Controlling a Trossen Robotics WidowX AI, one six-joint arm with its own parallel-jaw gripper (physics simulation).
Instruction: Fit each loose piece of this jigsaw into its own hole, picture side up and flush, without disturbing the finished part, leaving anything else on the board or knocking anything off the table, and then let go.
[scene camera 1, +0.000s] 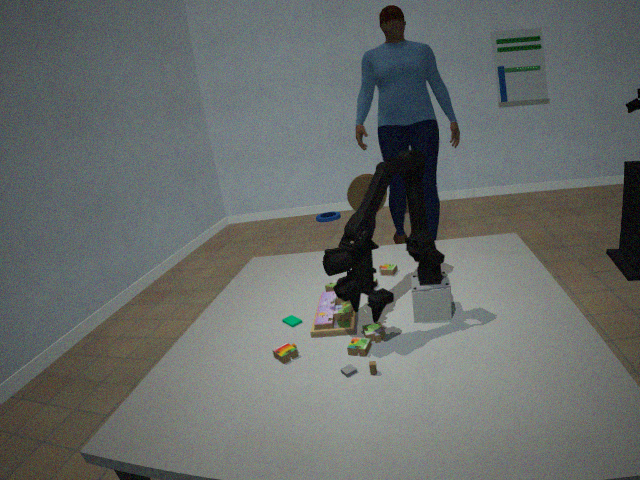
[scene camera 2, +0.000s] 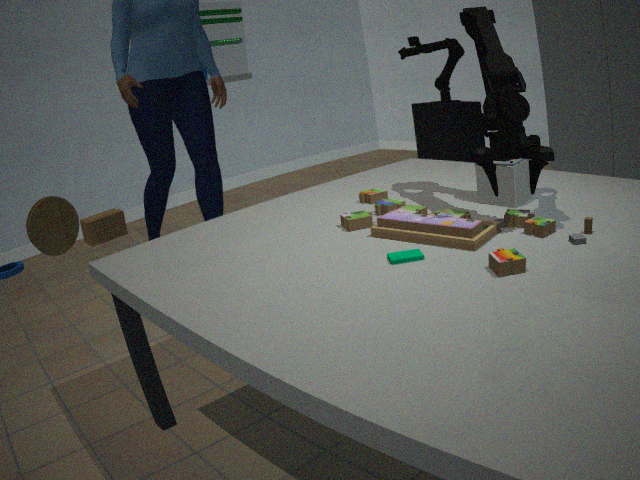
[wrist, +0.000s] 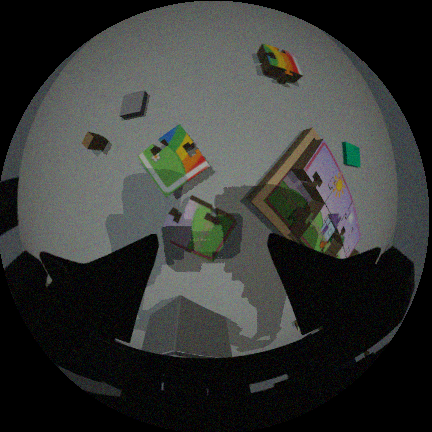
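My gripper (scene camera 1: 367, 314) (scene camera 2: 515, 194) (wrist: 213, 239) is open and empty, fingers wide apart, above a green-and-lilac piece (scene camera 1: 373, 331) (scene camera 2: 518, 217) (wrist: 206, 227) lying picture side up beside the board. A green corner piece with rainbow stripes (scene camera 1: 358, 346) (scene camera 2: 540, 226) (wrist: 172, 167) lies near it. A red-yellow rainbow piece (scene camera 1: 285, 352) (scene camera 2: 507, 261) (wrist: 282, 62) lies farther out. The wooden board (scene camera 1: 333, 333) (scene camera 2: 429, 239) (wrist: 284, 164) holds the lilac sun picture (scene camera 1: 325, 310) (wrist: 339, 185); its corner nearest the loose green-and-lilac piece is a dark recess. More loose pieces (scene camera 1: 388, 268) (scene camera 2: 373, 195) (scene camera 2: 355, 220) lie beyond the board.
A green tile (scene camera 1: 292, 320) (scene camera 2: 405, 256) (wrist: 351, 154), a grey block (scene camera 1: 348, 370) (scene camera 2: 577, 238) (wrist: 134, 105) and a small wooden block (scene camera 1: 372, 367) (scene camera 2: 588, 225) (wrist: 95, 142) lie on the table. The arm's pale base (scene camera 1: 431, 304) (wrist: 187, 325) stands nearby. A person (scene camera 1: 408, 87) stands behind the table.
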